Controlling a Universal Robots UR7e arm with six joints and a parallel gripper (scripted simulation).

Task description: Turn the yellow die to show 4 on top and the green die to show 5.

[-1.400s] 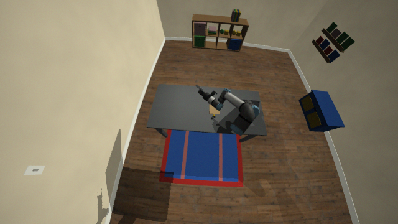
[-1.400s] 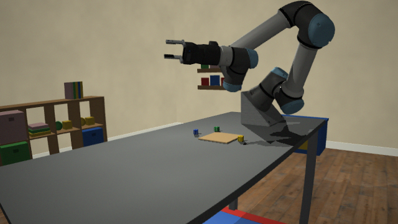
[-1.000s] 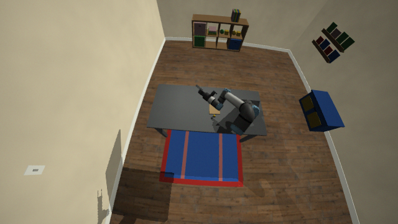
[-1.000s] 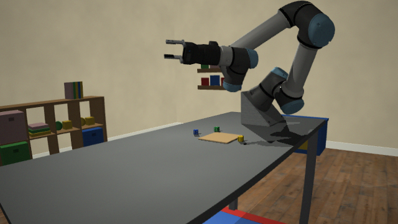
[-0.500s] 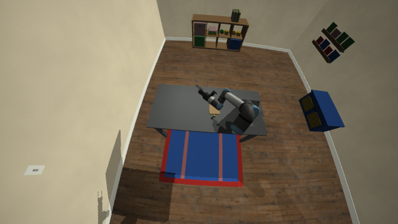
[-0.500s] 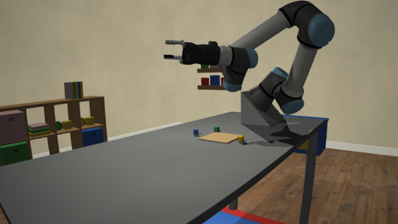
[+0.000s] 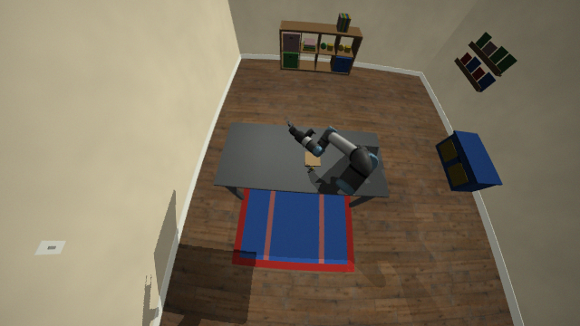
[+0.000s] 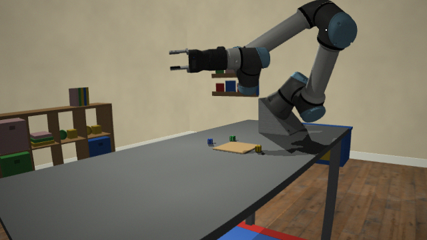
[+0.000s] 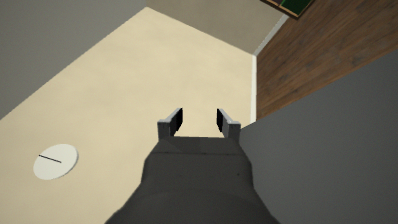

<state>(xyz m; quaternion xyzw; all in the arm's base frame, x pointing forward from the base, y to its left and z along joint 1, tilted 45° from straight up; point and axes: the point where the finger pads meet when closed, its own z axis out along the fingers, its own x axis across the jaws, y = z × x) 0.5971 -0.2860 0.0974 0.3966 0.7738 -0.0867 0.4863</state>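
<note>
Now: hand 23 cm past the blue die, 1 cm to the left of it and 33 cm above it. Also, from my hand: yellow die 20 cm behind, 22 cm to the left, 33 cm below; tan mat 22 cm behind, 12 cm to the left, 34 cm below; green die 32 cm behind, 4 cm to the left, 33 cm below.
</note>
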